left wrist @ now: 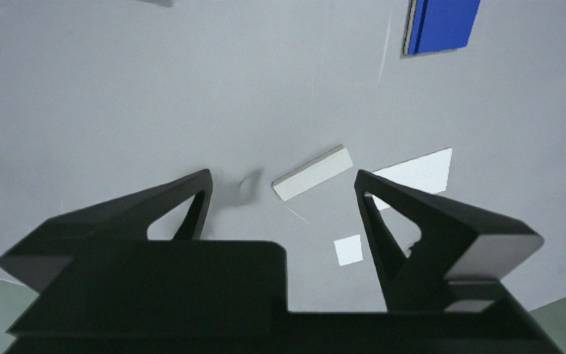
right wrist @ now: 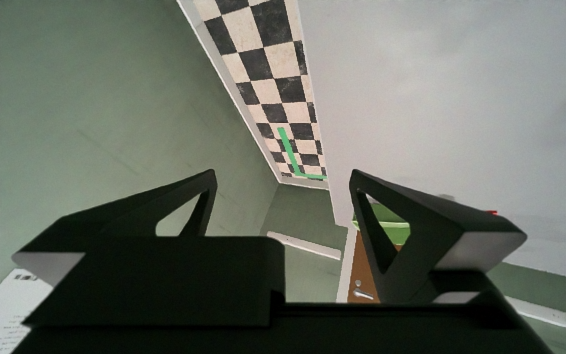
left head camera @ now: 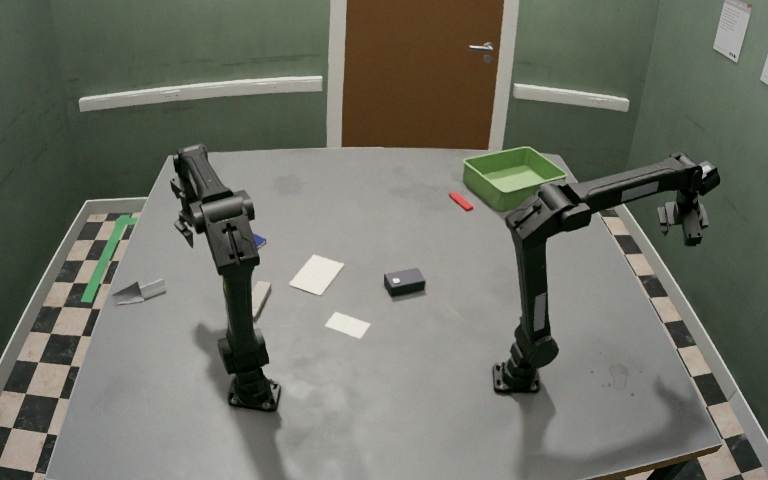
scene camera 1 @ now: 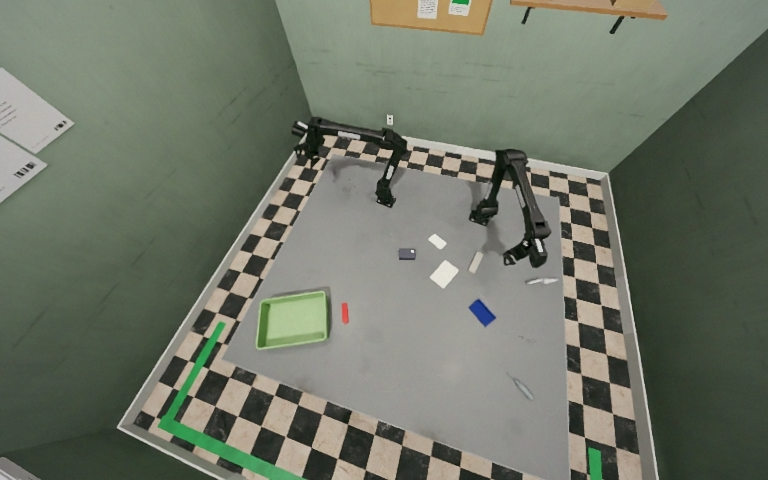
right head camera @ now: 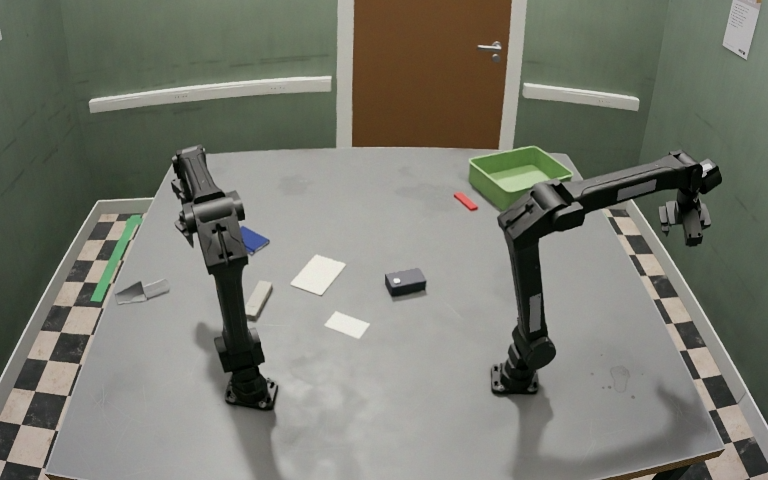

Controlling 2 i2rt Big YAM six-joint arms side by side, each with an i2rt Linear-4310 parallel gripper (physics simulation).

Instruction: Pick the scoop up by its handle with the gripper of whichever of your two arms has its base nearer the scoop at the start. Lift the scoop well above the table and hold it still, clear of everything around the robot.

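Seen in the pictures: left gripper, fingertip midpoint: [left wrist: 283,177] [left head camera: 205,237] [scene camera 1: 511,260]; right gripper, fingertip midpoint: [right wrist: 283,176] [left head camera: 679,232] [scene camera 1: 304,163] [right head camera: 682,232]; left arm's base, origin of the base link: [left head camera: 254,395] [scene camera 1: 479,218] [right head camera: 251,393]; right arm's base, origin of the base link: [left head camera: 516,379] [scene camera 1: 386,200] [right head camera: 514,381].
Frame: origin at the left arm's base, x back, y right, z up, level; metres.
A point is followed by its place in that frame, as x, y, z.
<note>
The grey scoop [left head camera: 140,290] @(-0.283, -0.419, 0.029) [right head camera: 142,290] @(-0.298, -0.435, 0.011) [scene camera 1: 542,280] @(-0.294, -0.423, 0.034) lies on the table near its left edge in both head views, its wide pan to the left and its handle to the right. My left gripper [left head camera: 180,212] [right head camera: 182,210] [scene camera 1: 509,259] @(-0.340, -0.188, 0.198) [left wrist: 283,177] @(-0.340, -0.188, 0.198) is open and empty, held above the table. In scene camera 1 it shows above and to the left of the scoop, apart from it. A small dark grey piece at the top edge of the left wrist view is too little to identify. My right gripper [left head camera: 684,223] @(-0.291, 1.054, 0.357) [right head camera: 685,223] @(-0.291, 1.054, 0.357) [right wrist: 283,176] @(-0.291, 1.054, 0.357) is open and empty, far from the scoop.
A beige block [right head camera: 259,300] @(-0.312, -0.046, 0.020) [scene camera 1: 475,262] @(-0.329, -0.053, 0.020) [left wrist: 314,172] @(-0.332, -0.063, 0.020), a blue book [right head camera: 254,241] @(-0.584, -0.133, 0.011) [scene camera 1: 481,312] @(-0.599, -0.158, 0.011) and white sheets lie near the left arm. A dark box [left head camera: 404,284] @(-0.411, 0.338, 0.036), a red bar [left head camera: 460,201] @(-0.894, 0.521, 0.010) and a green bin [scene camera 1: 291,344] @(-1.154, 0.674, 0.084) are farther off. A thin grey tool [scene camera 1: 522,388] @(-0.870, -0.416, 0.025) lies beyond the book.
</note>
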